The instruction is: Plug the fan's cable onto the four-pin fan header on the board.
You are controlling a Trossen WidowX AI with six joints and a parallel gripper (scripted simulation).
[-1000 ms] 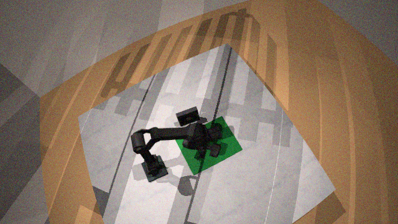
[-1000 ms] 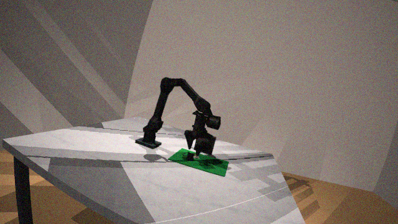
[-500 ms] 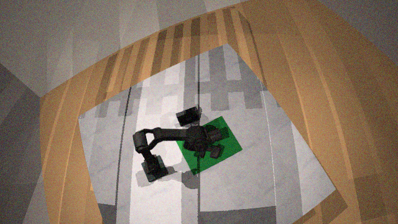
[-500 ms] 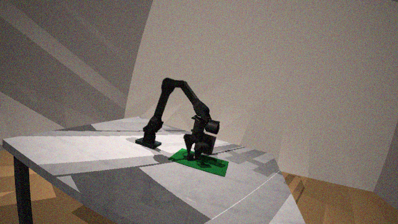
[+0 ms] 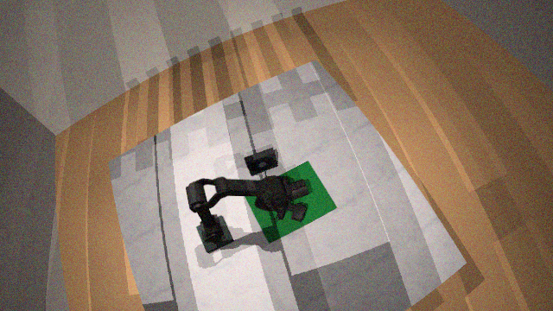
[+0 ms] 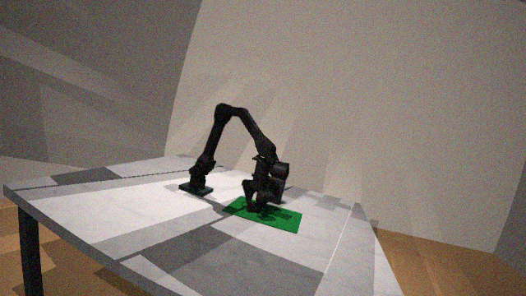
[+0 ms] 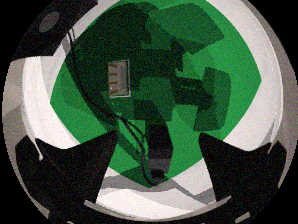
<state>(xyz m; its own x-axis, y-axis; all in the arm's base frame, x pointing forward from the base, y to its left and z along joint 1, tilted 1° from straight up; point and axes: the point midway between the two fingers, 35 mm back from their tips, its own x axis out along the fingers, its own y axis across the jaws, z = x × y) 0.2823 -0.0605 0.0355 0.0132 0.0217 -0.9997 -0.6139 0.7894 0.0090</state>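
My gripper tip is now 1 cm below the dark plug and 1 cm past it. Round my gripper tip: black fan: 21 cm to the left, 4 cm ahead, 4 cm above; then green board: 5 cm ahead, 3 cm to the left, 3 cm below.
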